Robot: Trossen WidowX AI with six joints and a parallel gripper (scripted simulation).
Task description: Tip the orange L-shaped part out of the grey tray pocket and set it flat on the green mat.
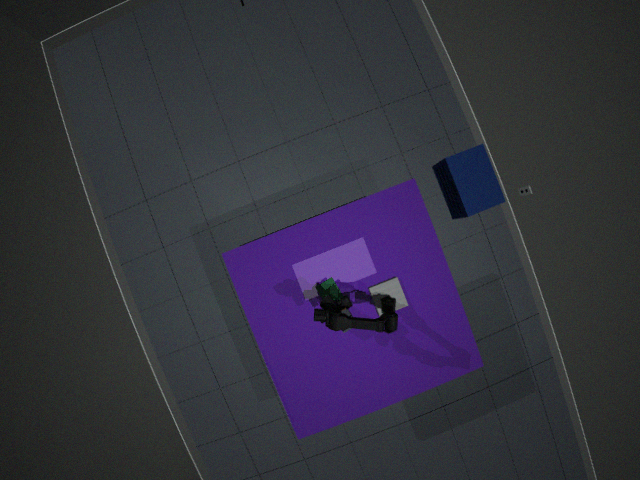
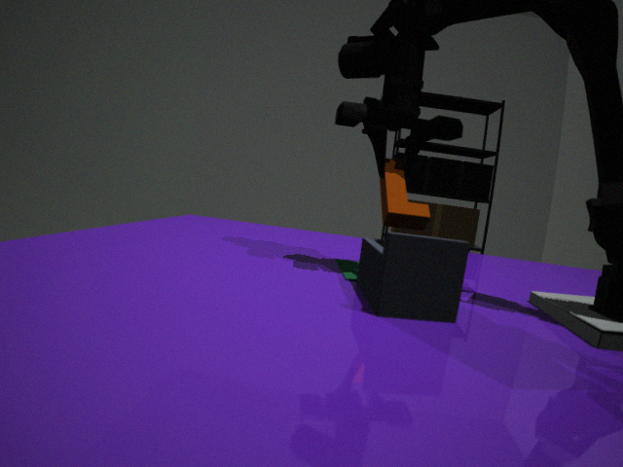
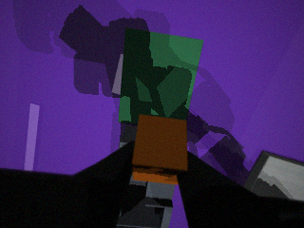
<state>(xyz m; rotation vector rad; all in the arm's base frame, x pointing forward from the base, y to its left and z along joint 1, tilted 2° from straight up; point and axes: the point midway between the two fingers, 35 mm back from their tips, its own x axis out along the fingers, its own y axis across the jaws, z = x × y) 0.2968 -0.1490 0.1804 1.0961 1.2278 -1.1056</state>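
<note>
Right now my gripper tip is 40 mm to the left of the green mat and 170 mm above it. From my gripper tip the other things lie so: orange L-shaped part: 20 mm behind, 30 mm to the left, 30 mm below.
</note>
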